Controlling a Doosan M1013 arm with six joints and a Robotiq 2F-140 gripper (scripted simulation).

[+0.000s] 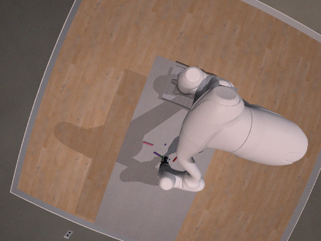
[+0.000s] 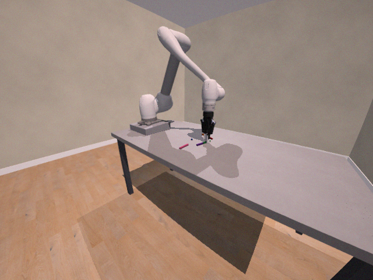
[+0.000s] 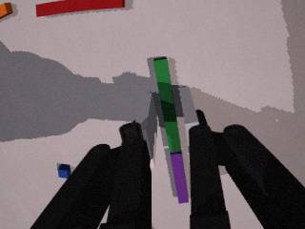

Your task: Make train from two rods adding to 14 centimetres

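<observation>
The green rod is 3 cm below my hand. The rest, counted from my hand: purple rod (7 cm to the right, 3 cm below, 2 cm behind); then red rod (10 cm to the left, 3 cm below, 2 cm behind); then small blue rod (12 cm behind, 3 cm below, 2 cm to the right).
</observation>
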